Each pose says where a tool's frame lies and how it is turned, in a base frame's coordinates. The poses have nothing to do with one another.
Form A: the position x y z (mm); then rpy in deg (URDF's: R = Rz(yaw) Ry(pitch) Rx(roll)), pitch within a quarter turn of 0, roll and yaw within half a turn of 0.
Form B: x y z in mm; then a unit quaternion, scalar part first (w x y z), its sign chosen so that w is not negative. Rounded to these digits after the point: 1 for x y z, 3 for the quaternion.
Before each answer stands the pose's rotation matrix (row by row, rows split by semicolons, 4 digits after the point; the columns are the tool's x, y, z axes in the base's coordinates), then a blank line. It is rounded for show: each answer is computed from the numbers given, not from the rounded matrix.
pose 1, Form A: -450.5 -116.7 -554.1 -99.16 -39.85 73.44
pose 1, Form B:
0.2188 0.3329 -0.9172; 0.7359 0.5610 0.3792; 0.6408 -0.7579 -0.1222

-450.5 -116.7 -554.1 0.644 -0.442 -0.605 0.157
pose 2, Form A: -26.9 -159.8 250.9 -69.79 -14.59 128.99
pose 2, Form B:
-0.6089 -0.4172 -0.6746; 0.7522 -0.0336 -0.6581; 0.2519 -0.9082 0.3343

-26.9 -159.8 250.9 0.416 -0.150 -0.557 0.703
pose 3, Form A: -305.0 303.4 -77.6 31.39 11.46 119.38
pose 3, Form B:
-0.4808 -0.7946 0.3707; 0.8540 -0.3286 0.4033; -0.1987 0.5105 0.8366

-305.0 303.4 -77.6 0.507 0.053 0.281 0.813
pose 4, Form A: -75.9 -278.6 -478.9 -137.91 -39.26 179.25
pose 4, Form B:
-0.7742 -0.4144 -0.4784; 0.0101 0.7476 -0.6641; 0.6328 -0.5190 -0.5746

-75.9 -278.6 -478.9 0.316 0.115 -0.880 0.336
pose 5, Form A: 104.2 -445.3 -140.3 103.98 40.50 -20.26
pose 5, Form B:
0.7134 0.5076 -0.4832; -0.2633 -0.4449 -0.8560; -0.6494 0.7379 -0.1837

104.2 -445.3 -140.3 0.521 0.765 0.080 -0.370
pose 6, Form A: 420.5 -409.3 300.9 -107.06 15.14 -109.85
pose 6, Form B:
-0.3278 -0.1912 0.9252; -0.9079 0.3345 -0.2525; -0.2612 -0.9228 -0.2832

420.5 -409.3 300.9 0.425 -0.394 0.697 -0.421
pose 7, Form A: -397.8 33.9 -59.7 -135.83 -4.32 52.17
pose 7, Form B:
0.6116 0.5987 -0.5172; 0.7876 -0.3985 0.4700; 0.0753 -0.6948 -0.7152

-397.8 33.9 -59.7 0.353 -0.825 -0.420 0.134
